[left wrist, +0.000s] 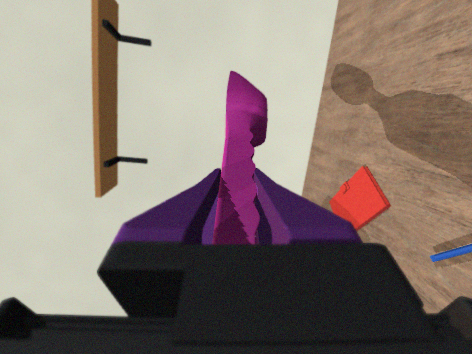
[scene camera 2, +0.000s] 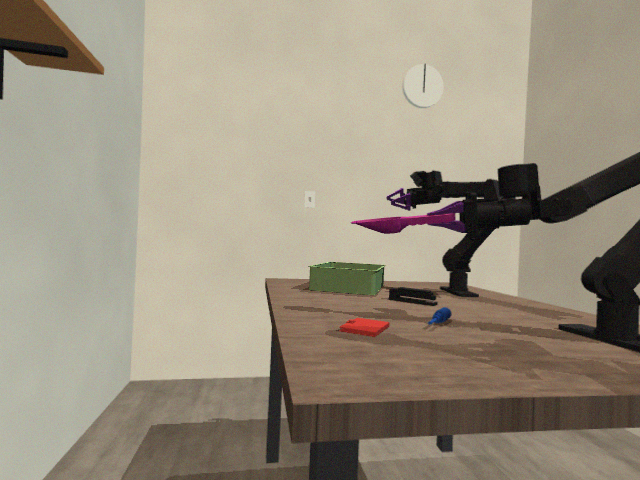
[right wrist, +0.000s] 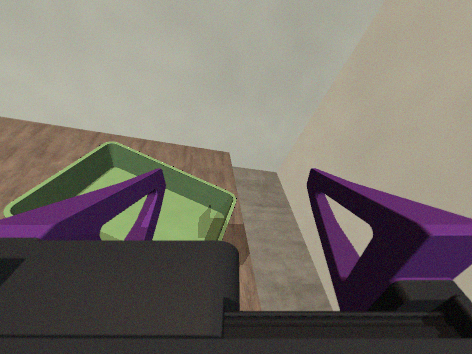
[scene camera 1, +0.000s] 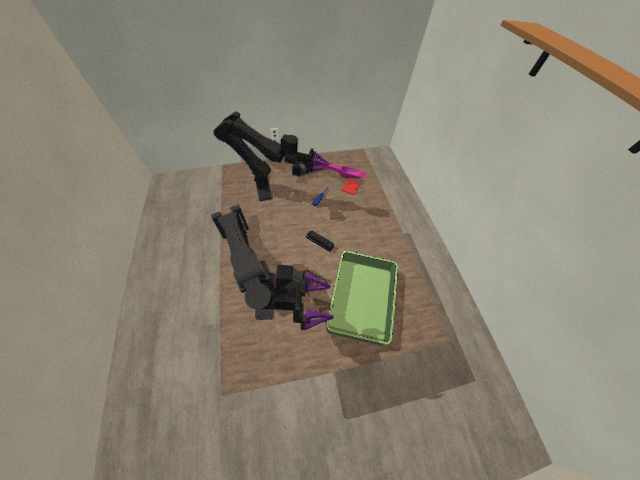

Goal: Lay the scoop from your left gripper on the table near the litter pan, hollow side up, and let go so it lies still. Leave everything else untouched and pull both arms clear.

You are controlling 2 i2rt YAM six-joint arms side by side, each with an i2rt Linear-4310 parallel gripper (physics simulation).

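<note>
Visible in the pictures: a flat red square, a magenta scoop, my left gripper and my right gripper. The left wrist view also shows my left gripper; the right wrist view also shows my right gripper.
</note>
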